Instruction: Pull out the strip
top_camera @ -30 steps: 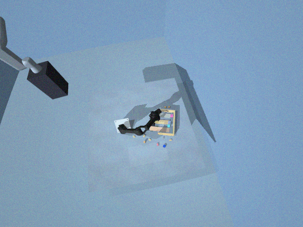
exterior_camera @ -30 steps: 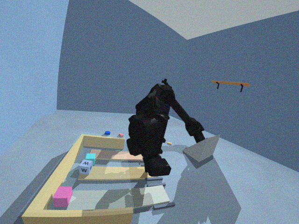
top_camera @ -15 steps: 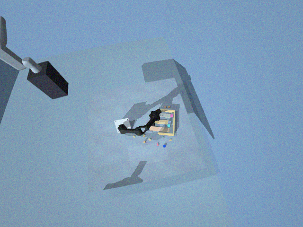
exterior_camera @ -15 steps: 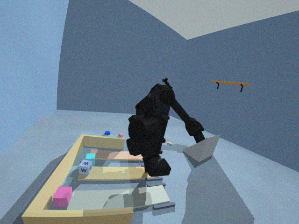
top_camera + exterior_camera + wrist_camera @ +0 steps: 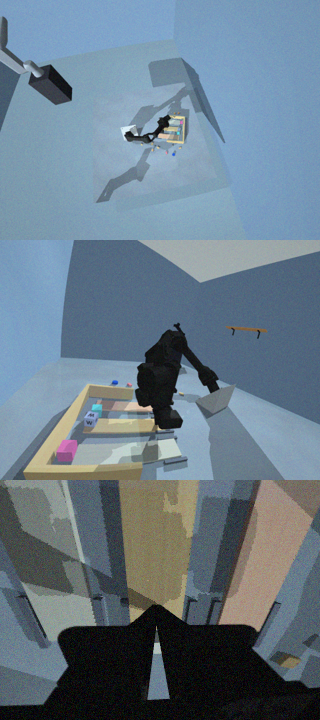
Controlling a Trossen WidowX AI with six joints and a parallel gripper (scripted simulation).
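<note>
Now: gripper tip 40 mm past the cream knob and 10 mm to the right of it. Also, from my gripper tip: blue disc: 40 mm ahead, 340 mm to the right; pink piece: 30 mm behind, 300 mm to the right; yellow strip: 90 mm ahead, 30 mm to the right.
</note>
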